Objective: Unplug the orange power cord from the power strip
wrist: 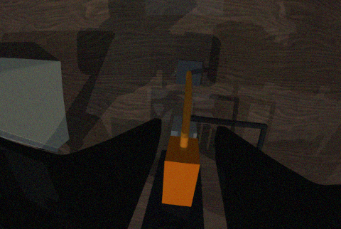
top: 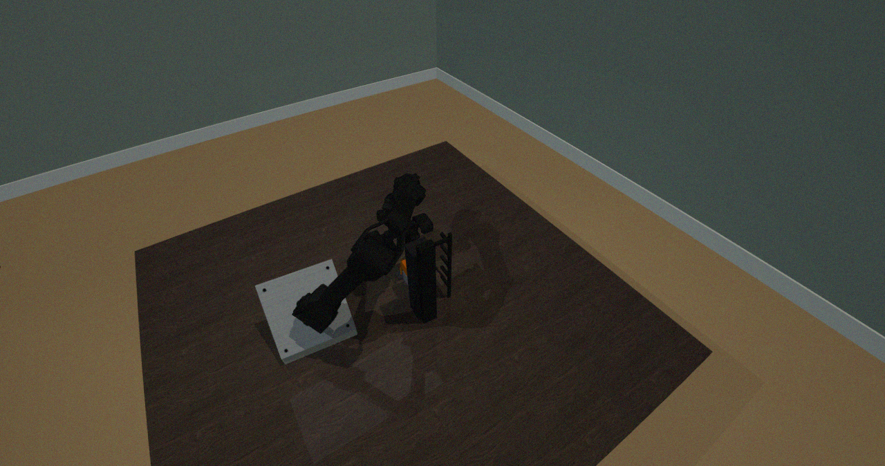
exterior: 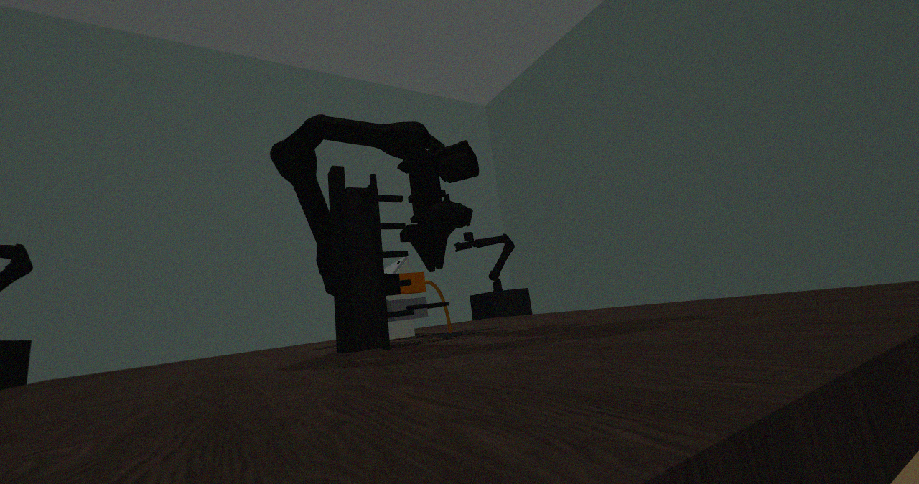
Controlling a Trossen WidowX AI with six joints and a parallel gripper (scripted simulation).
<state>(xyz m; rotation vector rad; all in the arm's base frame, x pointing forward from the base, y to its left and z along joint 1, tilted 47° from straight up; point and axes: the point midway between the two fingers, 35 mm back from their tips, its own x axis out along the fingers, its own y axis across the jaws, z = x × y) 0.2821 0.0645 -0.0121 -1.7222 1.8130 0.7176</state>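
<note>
Now: the orange plug 70 mm to the right of my gripper tip and 10 mm below it.
</note>
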